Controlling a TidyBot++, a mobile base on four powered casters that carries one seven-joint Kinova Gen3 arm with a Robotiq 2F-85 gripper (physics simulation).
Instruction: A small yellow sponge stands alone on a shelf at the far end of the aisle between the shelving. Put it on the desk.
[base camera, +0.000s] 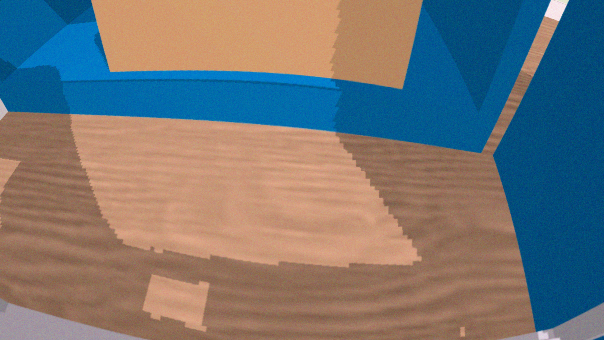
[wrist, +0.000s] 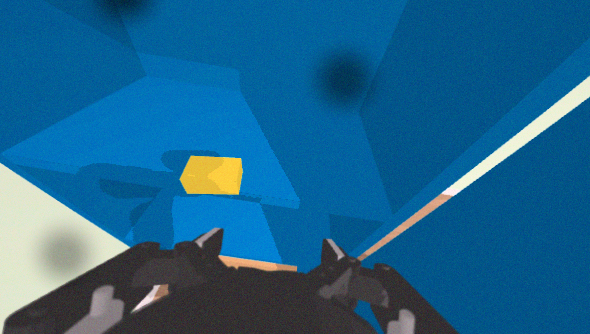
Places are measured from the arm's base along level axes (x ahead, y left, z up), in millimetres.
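Pixels of known places: gripper, fingertip midpoint: (wrist: 272, 244).
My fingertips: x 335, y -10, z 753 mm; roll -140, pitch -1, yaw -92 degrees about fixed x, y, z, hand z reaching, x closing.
Ahead of a thing's pixels: the offset from my fingertips to its top centre. "pt": to the spot under its first point. Level surfaces: height alone.
The small yellow sponge {dy +131, dx +178, dz -113 mm} (wrist: 212, 175) lies on a blue shelf board {dz -158 mm} (wrist: 210, 115) near its front edge, left of the middle of the wrist view. My gripper (wrist: 272, 244) is open with nothing between its fingers. The sponge shows beyond the fingertips, up and to the left of the gap between them, and apart from them. The sponge does not show in the base camera view. The desk does not show in either view.
Blue shelving (base camera: 200, 100) (wrist: 500, 225) stands ahead, with side panels at the right. A large tan box {pt dy +99, dx +179, dz -1021 mm} (base camera: 225, 40) stands on its low board. Wooden floor {dz -1149 mm} (base camera: 240, 190) lies in front. A pale wall (wrist: 40, 215) shows at the left in the wrist view.
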